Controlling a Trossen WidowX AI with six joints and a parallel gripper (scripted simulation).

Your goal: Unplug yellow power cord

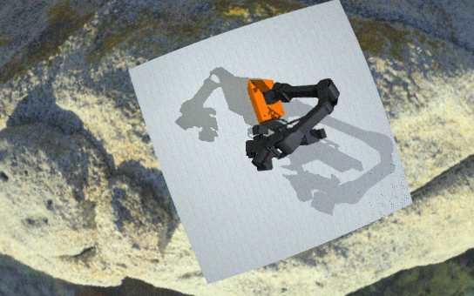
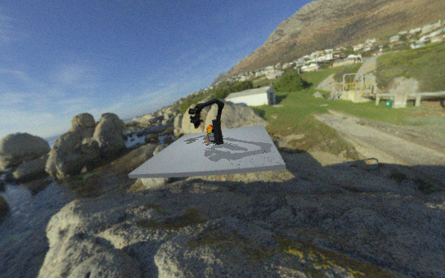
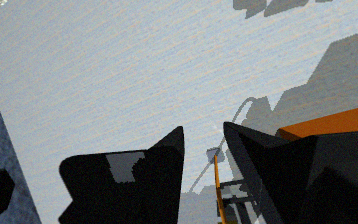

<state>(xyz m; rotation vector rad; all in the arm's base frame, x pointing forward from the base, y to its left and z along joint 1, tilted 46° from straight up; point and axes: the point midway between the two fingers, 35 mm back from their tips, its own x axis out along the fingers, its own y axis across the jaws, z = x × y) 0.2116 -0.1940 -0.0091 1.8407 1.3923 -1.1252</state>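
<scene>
The yellow plug is 20 mm ahead of my gripper tip, 180 mm to the left of it and 40 mm below it.
</scene>
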